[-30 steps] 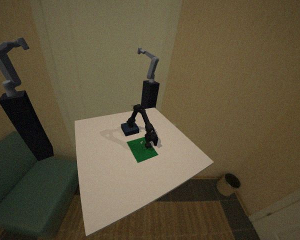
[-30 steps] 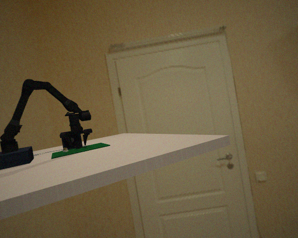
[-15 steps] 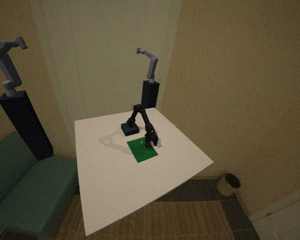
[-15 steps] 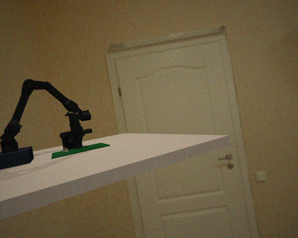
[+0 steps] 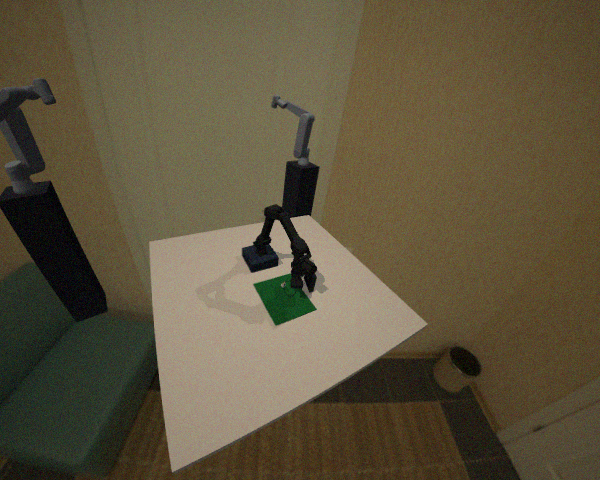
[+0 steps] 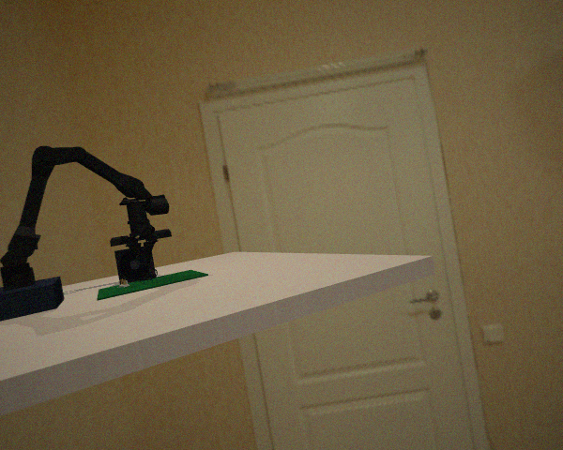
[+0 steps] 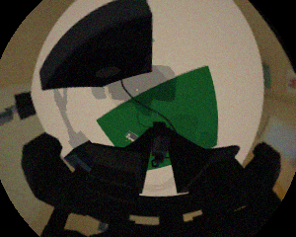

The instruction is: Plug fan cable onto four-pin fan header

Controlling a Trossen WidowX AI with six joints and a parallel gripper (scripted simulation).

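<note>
My gripper tip is now 8 cm past the pale fan header, 1 cm to the left of it and 6 cm above it. From my gripper tip the other things lie so: dark fan plug 1 cm to the right, 1 cm above; then green board 1 cm behind, 6 cm to the right, 8 cm below; then black fan 1 cm behind, 11 cm to the left.
</note>
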